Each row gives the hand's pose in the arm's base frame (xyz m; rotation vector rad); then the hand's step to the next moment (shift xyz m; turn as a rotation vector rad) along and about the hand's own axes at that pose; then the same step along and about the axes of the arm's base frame.
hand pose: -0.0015 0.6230 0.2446 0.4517 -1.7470 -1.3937
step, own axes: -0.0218 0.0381 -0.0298 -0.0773 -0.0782 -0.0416
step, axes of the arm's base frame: 0.0442 0.0091 0.0279 0.0612 0.0044 -0.1003
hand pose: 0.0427 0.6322 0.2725 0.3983 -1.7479 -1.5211
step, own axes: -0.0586 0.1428 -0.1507 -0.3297 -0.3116 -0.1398
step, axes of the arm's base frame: 0.1811 -0.0318 0.1127 0.2394 0.0504 -0.4068
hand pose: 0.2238 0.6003 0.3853 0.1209 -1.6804 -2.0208
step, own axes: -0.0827 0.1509 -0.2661 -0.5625 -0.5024 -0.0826
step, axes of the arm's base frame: 0.2208 -0.2193 0.0599 0.3588 0.2226 -0.6304
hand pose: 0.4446 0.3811 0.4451 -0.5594 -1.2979 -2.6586
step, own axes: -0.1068 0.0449 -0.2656 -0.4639 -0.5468 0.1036
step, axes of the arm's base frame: 0.0390 -0.2404 -0.1570 0.3060 0.4002 -0.5207
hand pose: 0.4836 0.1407 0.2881 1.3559 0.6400 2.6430
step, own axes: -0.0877 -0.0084 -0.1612 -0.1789 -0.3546 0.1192
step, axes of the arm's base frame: -0.0767 -0.0682 -0.1524 0.1670 0.3099 -0.2192
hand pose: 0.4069 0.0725 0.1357 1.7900 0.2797 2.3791
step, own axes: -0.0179 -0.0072 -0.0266 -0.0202 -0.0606 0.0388
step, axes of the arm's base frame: -0.0206 0.0013 -0.0256 0.0434 0.0564 -0.0228
